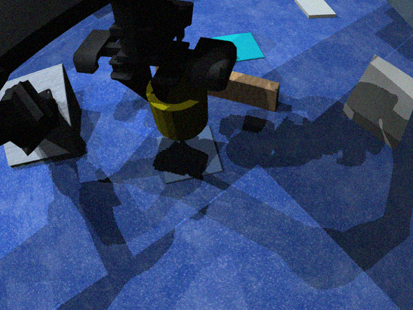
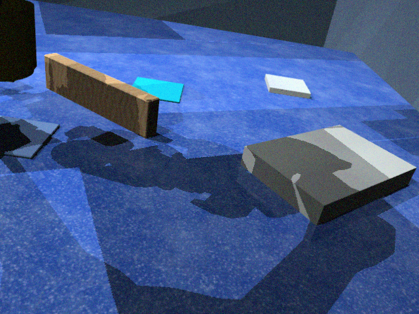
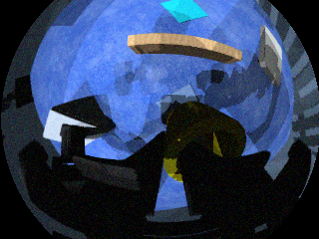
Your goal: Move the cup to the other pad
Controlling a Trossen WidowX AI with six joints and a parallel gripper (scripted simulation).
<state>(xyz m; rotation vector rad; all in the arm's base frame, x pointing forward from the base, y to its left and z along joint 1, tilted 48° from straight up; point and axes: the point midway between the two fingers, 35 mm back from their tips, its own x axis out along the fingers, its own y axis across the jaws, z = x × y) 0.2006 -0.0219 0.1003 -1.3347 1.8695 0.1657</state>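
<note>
Now: gripper tip 19 cm to the right of the cyan pad, 17 cm short of it and 12 cm above it. From my gripper tip the other things lie so: yellow cup 2 cm to the right, 2 cm ahead; then pale grey box 40 cm ahead, 10 cm below, 1 cm to the right; then wooden block 10 cm ahead, 9 cm below, 8 cm to the left.
</note>
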